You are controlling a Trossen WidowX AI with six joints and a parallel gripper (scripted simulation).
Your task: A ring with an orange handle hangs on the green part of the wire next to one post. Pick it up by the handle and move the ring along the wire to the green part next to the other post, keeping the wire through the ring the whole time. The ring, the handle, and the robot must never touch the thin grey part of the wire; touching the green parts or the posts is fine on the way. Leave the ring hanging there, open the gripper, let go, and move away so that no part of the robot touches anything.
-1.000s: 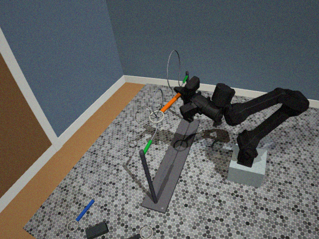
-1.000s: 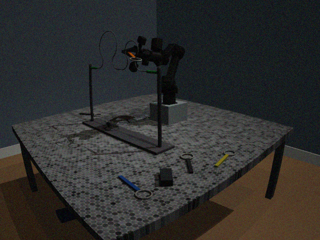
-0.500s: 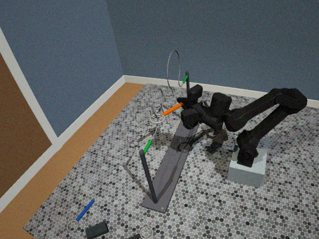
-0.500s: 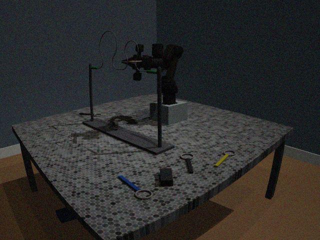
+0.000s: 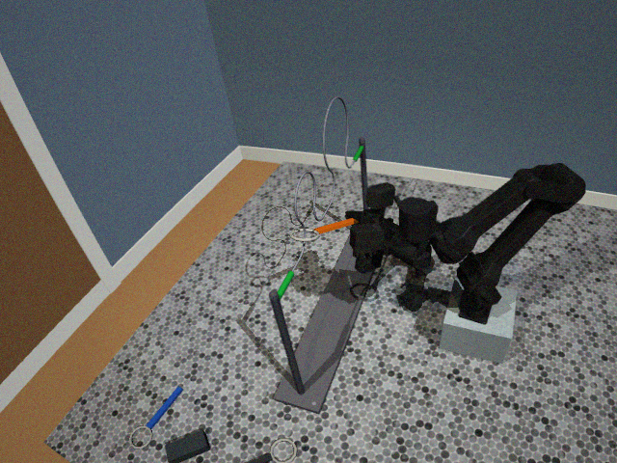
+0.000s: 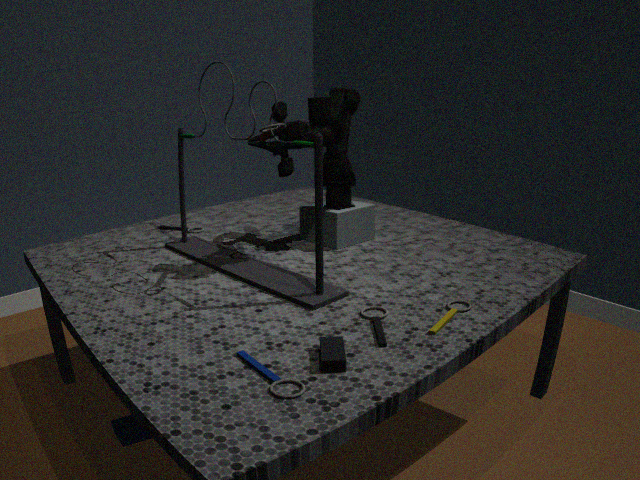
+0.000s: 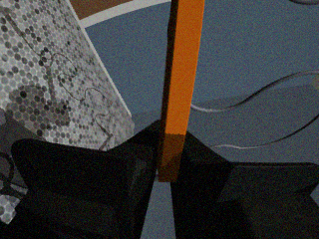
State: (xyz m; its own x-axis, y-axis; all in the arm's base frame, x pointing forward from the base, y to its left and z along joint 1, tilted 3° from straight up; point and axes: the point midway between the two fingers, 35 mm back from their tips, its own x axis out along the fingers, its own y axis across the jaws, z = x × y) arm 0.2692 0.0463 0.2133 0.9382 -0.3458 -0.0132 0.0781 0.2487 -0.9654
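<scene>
The orange-handled ring is 100 mm to the left of my gripper tip and 30 mm above it. Also, from my gripper tip: yellow-handled ring 150 mm behind, 530 mm to the left, 310 mm below; then blue-handled ring 270 mm ahead, 510 mm to the left, 310 mm below; then dark block 150 mm ahead, 510 mm to the left, 300 mm below.
</scene>
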